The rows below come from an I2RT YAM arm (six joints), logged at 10 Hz.
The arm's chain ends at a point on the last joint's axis. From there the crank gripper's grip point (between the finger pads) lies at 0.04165 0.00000 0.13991 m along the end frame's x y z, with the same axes.
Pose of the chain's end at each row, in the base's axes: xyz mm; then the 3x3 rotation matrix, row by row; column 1 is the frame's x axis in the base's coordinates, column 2 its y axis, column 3 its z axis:
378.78, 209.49, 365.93; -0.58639, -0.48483, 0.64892; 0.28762, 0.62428, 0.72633; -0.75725, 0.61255, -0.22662
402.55, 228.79, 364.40; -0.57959, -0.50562, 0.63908; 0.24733, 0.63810, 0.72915; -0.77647, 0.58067, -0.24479
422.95, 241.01, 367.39; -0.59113, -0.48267, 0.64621; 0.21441, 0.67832, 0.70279; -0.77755, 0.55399, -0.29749
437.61, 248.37, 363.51; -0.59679, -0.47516, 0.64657; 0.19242, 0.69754, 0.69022; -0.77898, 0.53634, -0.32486
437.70, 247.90, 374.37; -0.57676, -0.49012, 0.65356; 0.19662, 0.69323, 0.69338; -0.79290, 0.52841, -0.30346
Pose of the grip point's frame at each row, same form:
445.15, 323.09, 302.68; -0.58639, -0.48483, 0.64892; 0.28762, 0.62428, 0.72633; -0.75725, 0.61255, -0.22662
467.82, 341.11, 297.81; -0.57959, -0.50562, 0.63908; 0.24733, 0.63810, 0.72915; -0.77647, 0.58067, -0.24479
488.74, 348.27, 293.38; -0.59113, -0.48267, 0.64621; 0.21441, 0.67832, 0.70279; -0.77755, 0.55399, -0.29749
503.22, 352.95, 285.61; -0.59679, -0.47516, 0.64657; 0.19242, 0.69754, 0.69022; -0.77898, 0.53634, -0.32486
505.12, 353.10, 298.89; -0.57676, -0.49012, 0.65356; 0.19662, 0.69323, 0.69338; -0.79290, 0.52841, -0.30346

